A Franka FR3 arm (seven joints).
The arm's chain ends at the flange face. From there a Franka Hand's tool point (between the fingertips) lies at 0.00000 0.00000 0.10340 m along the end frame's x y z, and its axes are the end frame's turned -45 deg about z.
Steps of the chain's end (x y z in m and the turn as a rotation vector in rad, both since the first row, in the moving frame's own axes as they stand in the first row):
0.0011 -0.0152 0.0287 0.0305 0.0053 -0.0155
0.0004 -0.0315 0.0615 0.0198 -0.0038 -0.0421
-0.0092 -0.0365 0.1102 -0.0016 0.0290 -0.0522
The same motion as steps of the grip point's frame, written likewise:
0.0141 -0.0118 0.0287 0.0178 0.0253 -0.0155
0.0237 -0.0237 0.0615 0.0167 0.0113 -0.0421
0.0214 -0.0301 0.1102 -0.0216 0.0194 -0.0522

